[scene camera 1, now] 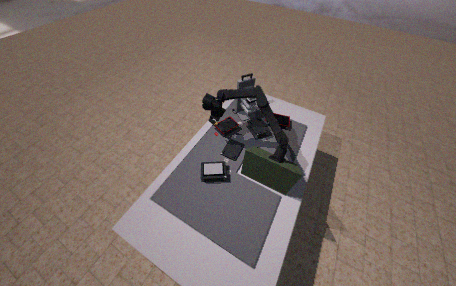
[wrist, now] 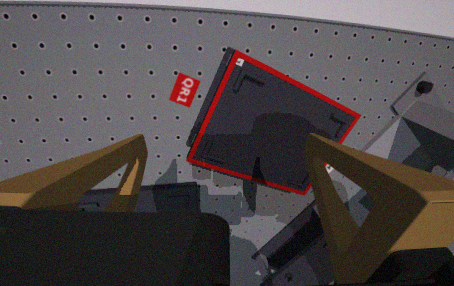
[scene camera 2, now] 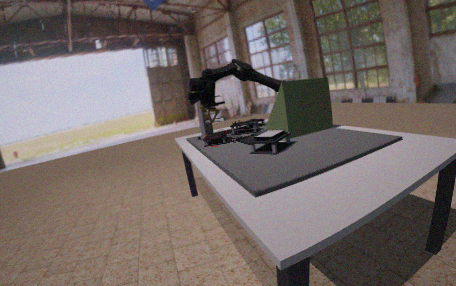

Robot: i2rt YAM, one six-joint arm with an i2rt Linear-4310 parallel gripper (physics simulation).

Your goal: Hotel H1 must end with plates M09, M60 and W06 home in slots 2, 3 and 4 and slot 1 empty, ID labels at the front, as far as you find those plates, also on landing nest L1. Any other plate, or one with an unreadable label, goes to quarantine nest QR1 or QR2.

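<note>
My gripper is open and empty, above quarantine nest QR1. QR1 is a dark, red-edged nest; its corner guides show and no plate lies on it. A light plate lies flat on a raised dark nest; its ID label is unreadable. A grey upright structure with a black handle, apparently hotel H1, stands at the far end; its slots cannot be made out. Another red-edged nest is partly behind the arm.
A red QR1 label lies beside the nest. A low dark nest and a larger dark fixture stand nearby. A tall green block stands by the arm's base. A grey part shows at the right in the wrist view.
</note>
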